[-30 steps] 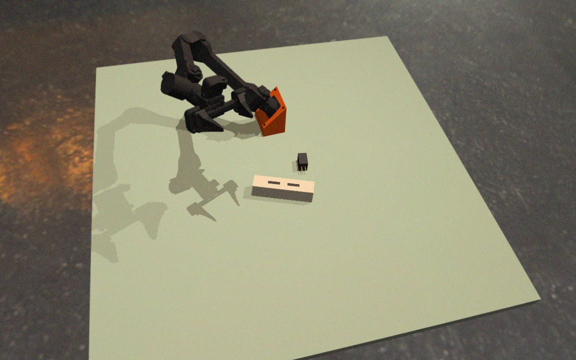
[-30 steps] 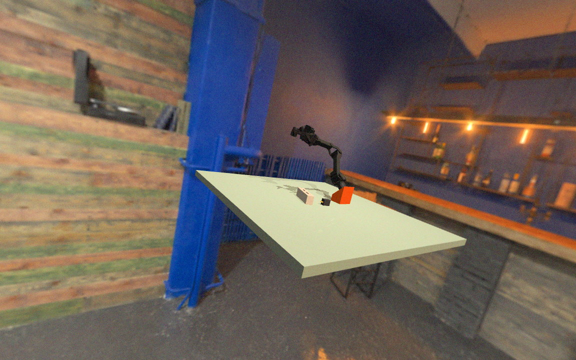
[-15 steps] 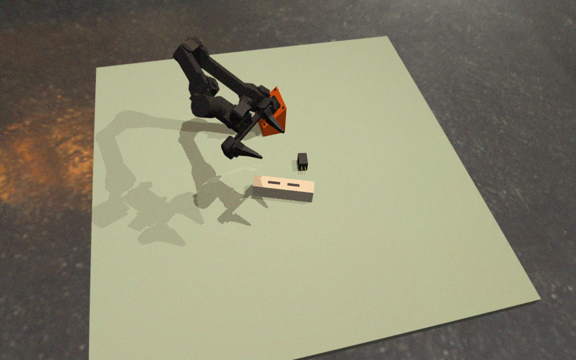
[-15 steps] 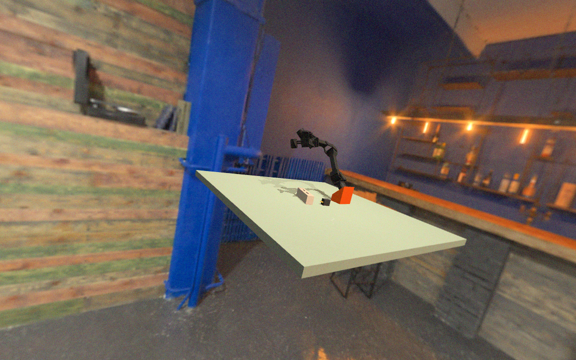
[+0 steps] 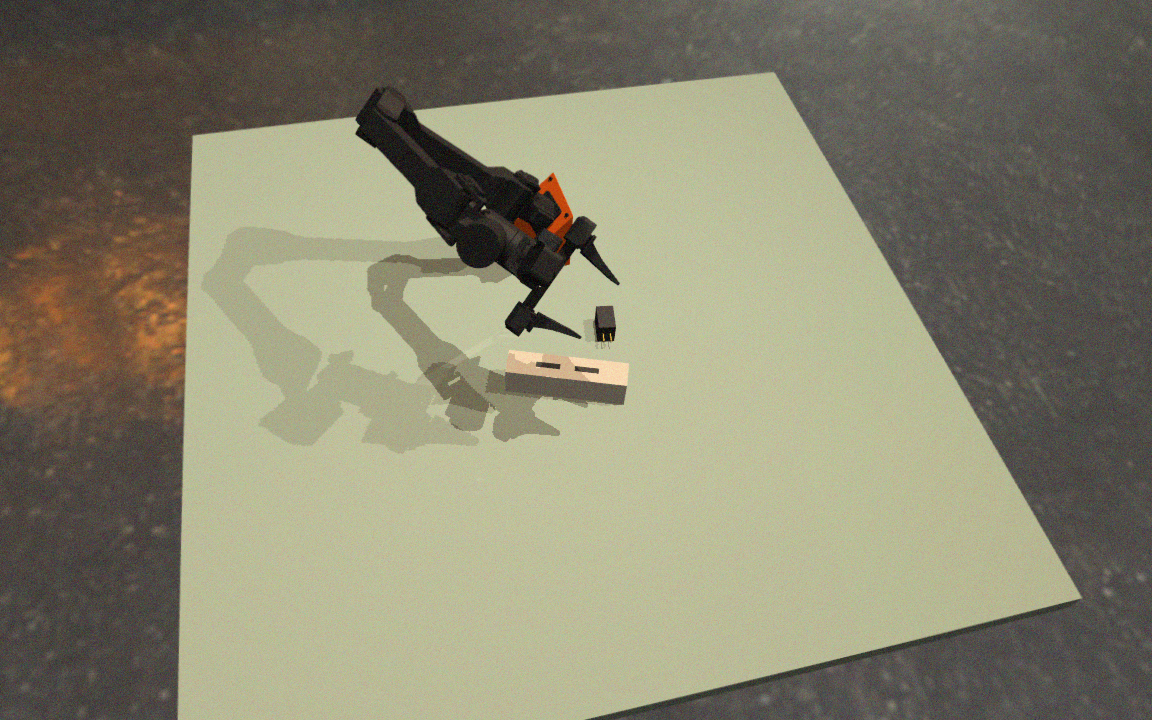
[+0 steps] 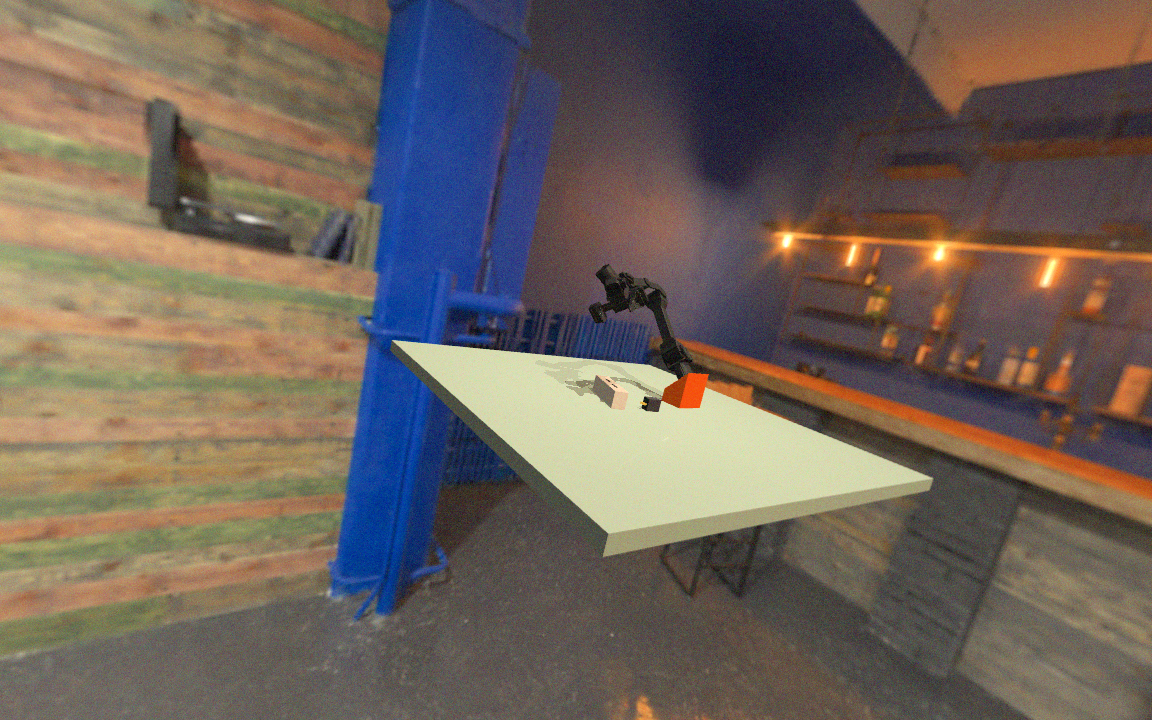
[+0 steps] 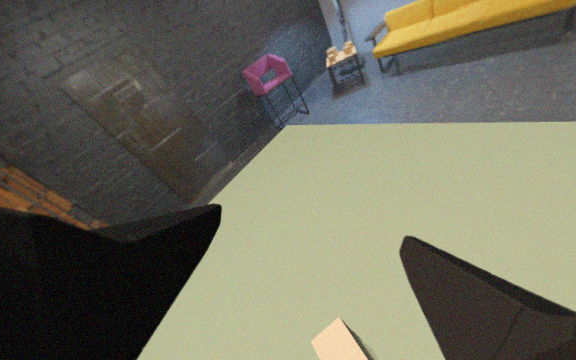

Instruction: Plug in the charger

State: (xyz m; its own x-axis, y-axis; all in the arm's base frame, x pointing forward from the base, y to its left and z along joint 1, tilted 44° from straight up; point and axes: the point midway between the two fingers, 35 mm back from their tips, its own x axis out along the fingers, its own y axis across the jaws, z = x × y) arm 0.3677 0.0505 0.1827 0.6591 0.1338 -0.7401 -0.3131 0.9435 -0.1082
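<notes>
My gripper tip is now 250 mm above the dark grey charger, 140 mm past it and 90 mm to the right of it.
</notes>
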